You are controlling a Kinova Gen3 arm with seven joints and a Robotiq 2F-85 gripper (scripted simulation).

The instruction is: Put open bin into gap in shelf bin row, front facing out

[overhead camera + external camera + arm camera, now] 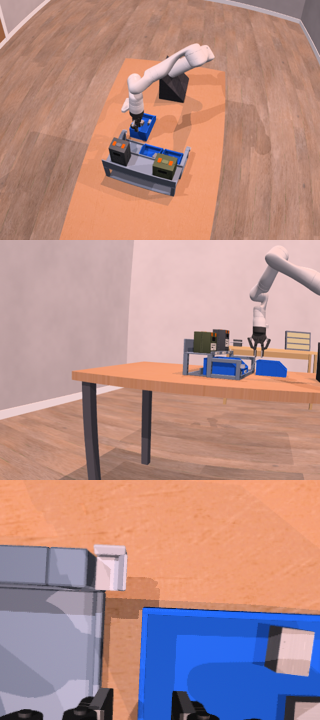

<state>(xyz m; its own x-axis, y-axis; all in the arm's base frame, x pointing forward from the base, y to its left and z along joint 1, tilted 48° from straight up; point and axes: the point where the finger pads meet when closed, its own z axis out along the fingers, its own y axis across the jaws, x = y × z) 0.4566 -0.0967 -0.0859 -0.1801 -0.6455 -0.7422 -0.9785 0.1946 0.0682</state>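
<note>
My hand is 110 mm past the grey block and 90 mm above it. Also, from my hand: grey shelf: 170 mm ahead, 80 mm to the left, 40 mm below; then dark grey box: 220 mm ahead, 60 mm above, 50 mm to the right; then olive box: 260 mm ahead, 180 mm to the left, 40 mm above.
</note>
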